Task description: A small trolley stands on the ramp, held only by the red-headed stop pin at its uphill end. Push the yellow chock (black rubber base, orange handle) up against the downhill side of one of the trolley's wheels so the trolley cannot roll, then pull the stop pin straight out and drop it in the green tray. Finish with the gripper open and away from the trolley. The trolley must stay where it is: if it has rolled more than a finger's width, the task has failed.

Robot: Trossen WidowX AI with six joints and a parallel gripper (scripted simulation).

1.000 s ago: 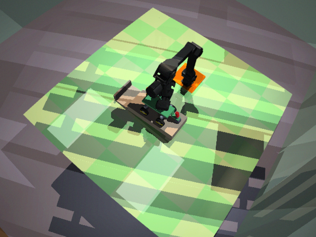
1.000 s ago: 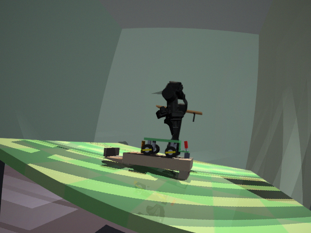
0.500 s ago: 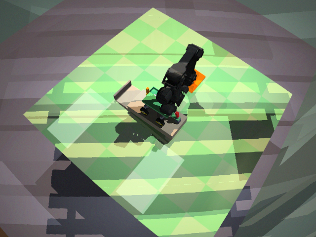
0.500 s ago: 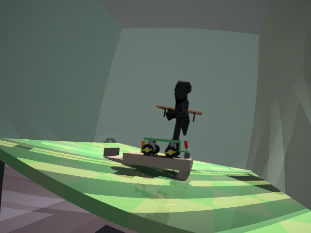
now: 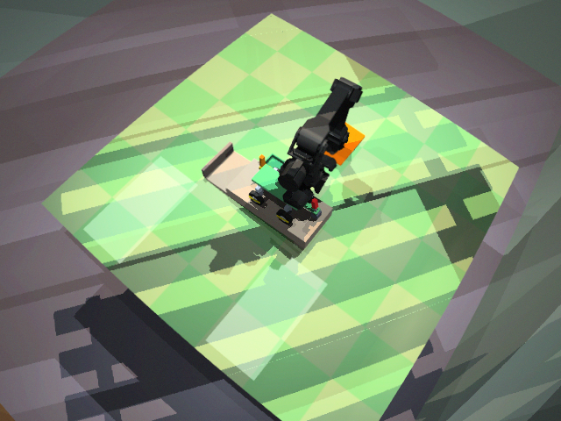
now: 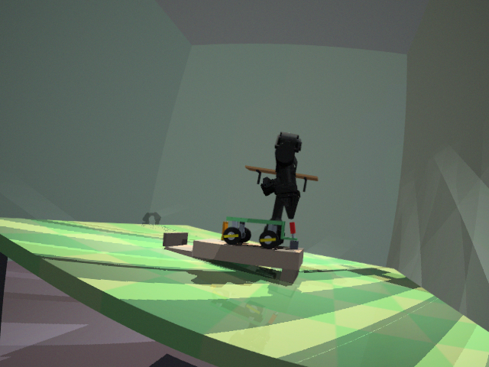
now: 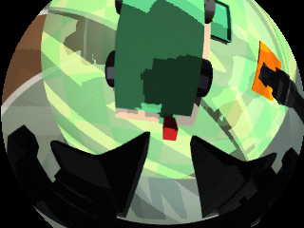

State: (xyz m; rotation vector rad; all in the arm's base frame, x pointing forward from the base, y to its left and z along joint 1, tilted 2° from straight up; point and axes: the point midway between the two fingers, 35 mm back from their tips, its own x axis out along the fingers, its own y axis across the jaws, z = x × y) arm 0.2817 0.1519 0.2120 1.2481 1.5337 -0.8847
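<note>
Now: gripper tip 5 cm above the red-headed stop pin and 2 cm to the right of it. Round my gripper tip: green-decked trolley: 9 cm to the right, 7 cm below, 4 cm ahead; yellow chock: 20 cm to the right, 10 cm below; ramp: 13 cm below, 10 cm to the right, 4 cm ahead.
</note>
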